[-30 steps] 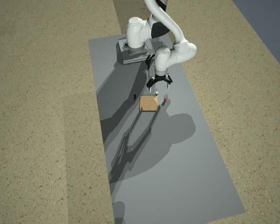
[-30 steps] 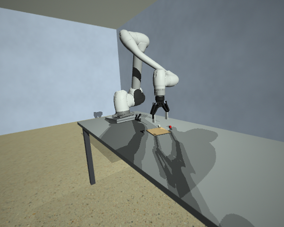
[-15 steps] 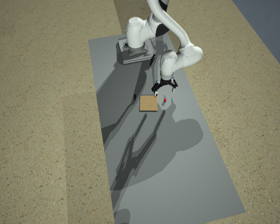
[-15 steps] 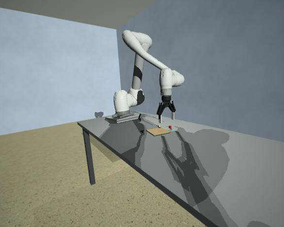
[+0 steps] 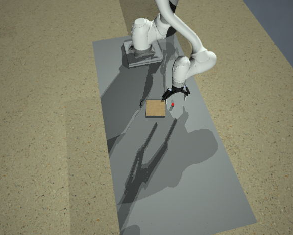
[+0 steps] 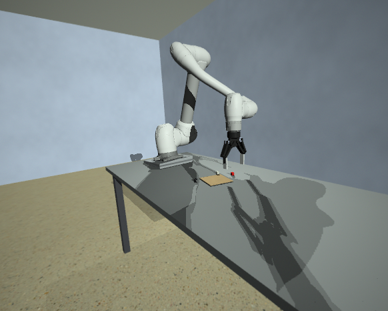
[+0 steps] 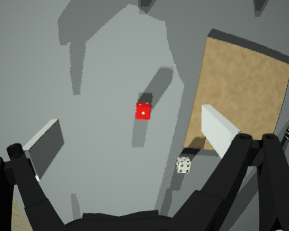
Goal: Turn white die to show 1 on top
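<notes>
Right now my hand is 1 cm to the left of the red die and 5 cm above it. Round my hand: black die 7 cm behind, 24 cm to the right, 5 cm below; white die 8 cm behind, 6 cm to the right, 5 cm below; tan mat 1 cm behind, 15 cm to the right, 6 cm below.
</notes>
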